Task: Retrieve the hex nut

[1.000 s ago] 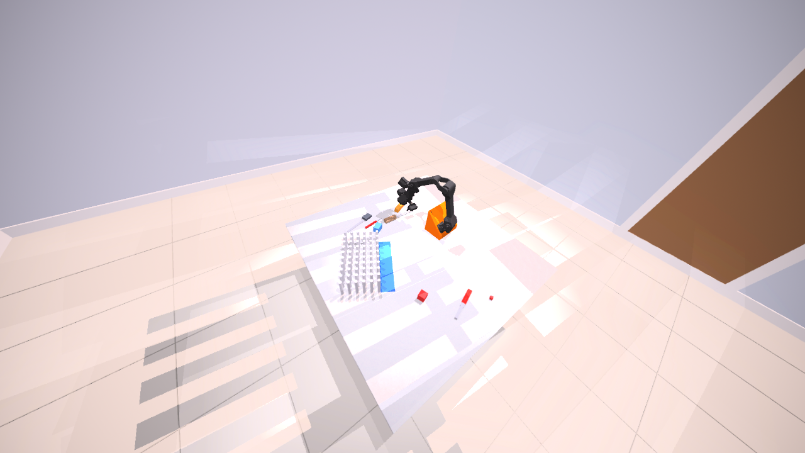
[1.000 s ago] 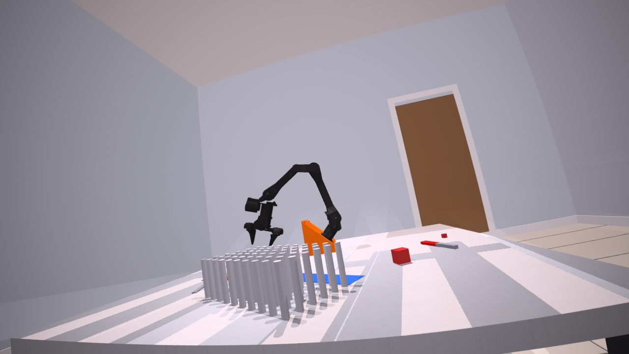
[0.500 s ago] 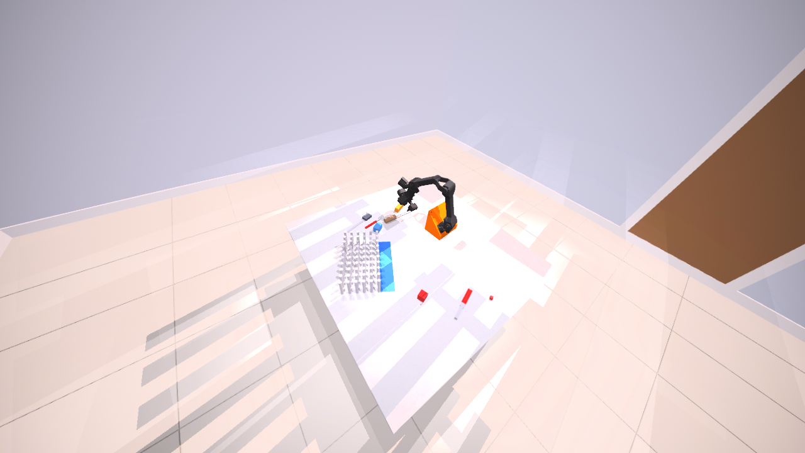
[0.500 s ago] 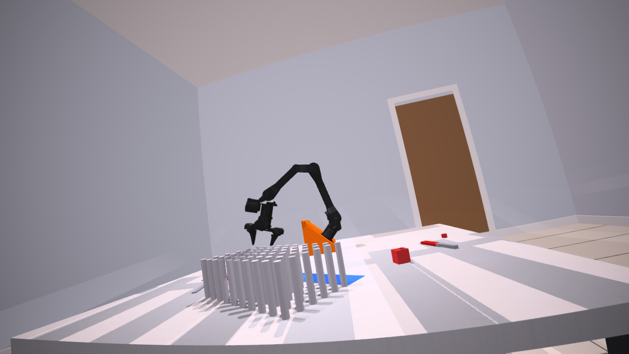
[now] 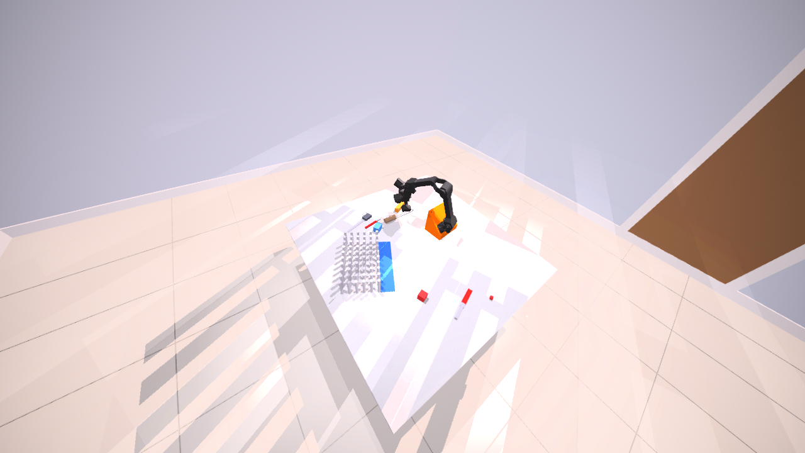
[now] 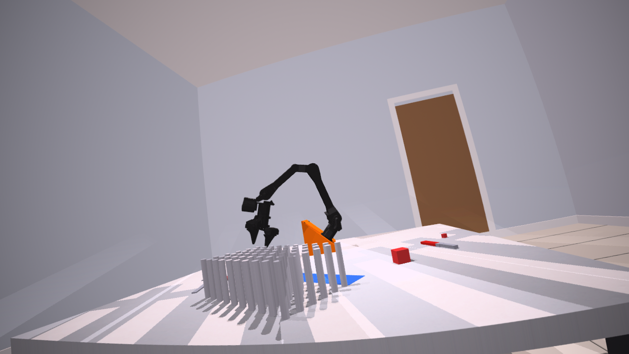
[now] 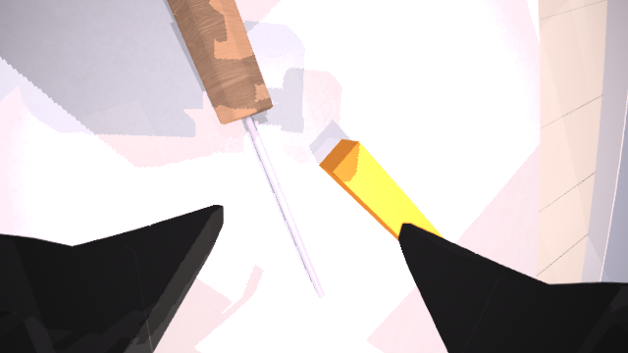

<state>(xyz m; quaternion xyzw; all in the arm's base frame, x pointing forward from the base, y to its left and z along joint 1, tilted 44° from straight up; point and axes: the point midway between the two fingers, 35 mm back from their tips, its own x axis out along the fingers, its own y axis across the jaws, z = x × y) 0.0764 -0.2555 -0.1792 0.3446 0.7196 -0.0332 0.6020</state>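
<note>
The thin red stick is 19 cm ahead of my gripper tip, 8 cm below it and 6 cm to the right of it. Also, from my gripper tip: blue block 23 cm ahead, 6 cm below, 1 cm to the left; then blue taped strip 38 cm ahead, 27 cm to the left, 8 cm below; then yellow bar 10 cm behind, 9 cm to the right, 7 cm below.
</note>
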